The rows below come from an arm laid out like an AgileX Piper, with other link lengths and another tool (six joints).
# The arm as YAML. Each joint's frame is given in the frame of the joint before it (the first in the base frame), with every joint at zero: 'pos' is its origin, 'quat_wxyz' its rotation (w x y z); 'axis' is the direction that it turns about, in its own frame. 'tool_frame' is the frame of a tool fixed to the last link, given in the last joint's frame.
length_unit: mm
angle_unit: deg
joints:
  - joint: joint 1
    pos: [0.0, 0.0, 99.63]
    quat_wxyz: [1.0, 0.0, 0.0, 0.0]
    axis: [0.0, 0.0, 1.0]
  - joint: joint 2
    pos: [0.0, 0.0, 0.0]
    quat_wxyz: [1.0, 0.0, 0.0, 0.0]
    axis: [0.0, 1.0, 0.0]
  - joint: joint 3
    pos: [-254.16, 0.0, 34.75]
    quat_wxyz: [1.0, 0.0, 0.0, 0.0]
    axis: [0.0, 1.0, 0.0]
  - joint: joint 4
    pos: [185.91, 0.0, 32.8]
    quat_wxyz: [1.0, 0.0, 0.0, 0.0]
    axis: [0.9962, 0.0, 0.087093]
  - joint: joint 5
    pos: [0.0, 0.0, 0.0]
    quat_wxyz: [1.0, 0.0, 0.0, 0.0]
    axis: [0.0, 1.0, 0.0]
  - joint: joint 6
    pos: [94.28, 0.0, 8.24]
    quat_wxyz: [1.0, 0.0, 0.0, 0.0]
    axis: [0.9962, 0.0, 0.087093]
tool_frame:
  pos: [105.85, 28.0, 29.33]
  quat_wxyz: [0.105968, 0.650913, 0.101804, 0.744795]
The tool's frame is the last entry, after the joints.
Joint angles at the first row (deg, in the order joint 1, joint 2, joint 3, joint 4, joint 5, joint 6):
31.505 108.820 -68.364 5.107 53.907 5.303
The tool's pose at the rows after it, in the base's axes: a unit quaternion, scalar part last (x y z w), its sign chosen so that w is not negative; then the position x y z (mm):
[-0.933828, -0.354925, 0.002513, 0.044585, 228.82, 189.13, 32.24]
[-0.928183, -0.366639, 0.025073, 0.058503, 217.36, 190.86, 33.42]
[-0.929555, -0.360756, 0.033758, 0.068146, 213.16, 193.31, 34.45]
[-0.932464, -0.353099, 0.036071, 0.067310, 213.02, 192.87, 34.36]
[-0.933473, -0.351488, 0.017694, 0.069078, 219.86, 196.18, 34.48]
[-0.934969, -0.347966, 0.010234, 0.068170, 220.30, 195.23, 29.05]
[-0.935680, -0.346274, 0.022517, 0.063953, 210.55, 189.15, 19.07]
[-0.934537, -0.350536, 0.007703, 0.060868, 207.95, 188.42, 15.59]
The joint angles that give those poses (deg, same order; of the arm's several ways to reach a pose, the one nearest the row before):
31.504 108.912 -68.363 5.511 56.569 3.545
31.506 108.911 -68.362 7.644 59.016 0.924
31.505 108.912 -68.362 9.088 59.867 0.836
31.506 108.912 -68.362 9.088 60.084 1.792
31.506 108.912 -68.363 9.088 57.960 1.882
31.505 108.913 -66.449 9.088 55.206 2.028
31.642 108.912 -62.974 9.088 53.191 2.027
32.303 107.926 -60.008 8.680 49.532 2.139

